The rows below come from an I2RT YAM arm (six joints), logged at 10 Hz.
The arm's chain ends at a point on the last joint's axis. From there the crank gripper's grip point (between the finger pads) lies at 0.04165 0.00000 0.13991 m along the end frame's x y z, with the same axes.
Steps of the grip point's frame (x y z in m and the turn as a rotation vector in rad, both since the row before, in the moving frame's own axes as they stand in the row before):
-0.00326 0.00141 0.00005 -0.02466 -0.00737 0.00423
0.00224 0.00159 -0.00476 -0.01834 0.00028 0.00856
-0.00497 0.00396 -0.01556 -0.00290 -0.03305 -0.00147
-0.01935 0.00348 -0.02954 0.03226 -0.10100 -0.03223
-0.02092 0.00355 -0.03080 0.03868 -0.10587 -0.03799
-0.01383 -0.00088 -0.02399 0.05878 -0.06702 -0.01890
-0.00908 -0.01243 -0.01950 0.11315 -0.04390 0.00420
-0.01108 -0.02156 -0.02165 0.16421 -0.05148 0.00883
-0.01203 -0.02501 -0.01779 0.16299 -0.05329 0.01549
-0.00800 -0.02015 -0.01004 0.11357 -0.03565 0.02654
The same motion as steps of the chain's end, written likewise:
-0.00222 -0.00222 -0.00021 -0.02466 -0.00737 0.00423
0.00221 -0.00133 -0.00472 -0.01834 0.00028 0.00856
-0.00032 0.00361 -0.01686 -0.00290 -0.03305 -0.00147
-0.00494 0.00916 -0.03293 0.03226 -0.10100 -0.03223
-0.00578 0.01033 -0.03428 0.03868 -0.10587 -0.03799
-0.00429 0.00811 -0.02620 0.05878 -0.06702 -0.01890
-0.00295 0.00330 -0.02030 0.11315 -0.04390 0.00420
-0.00396 0.00114 -0.02175 0.16421 -0.05148 0.00883
-0.00472 -0.00272 -0.01800 0.16299 -0.05329 0.01549
-0.00319 -0.00525 -0.01059 0.11357 -0.03565 0.02654

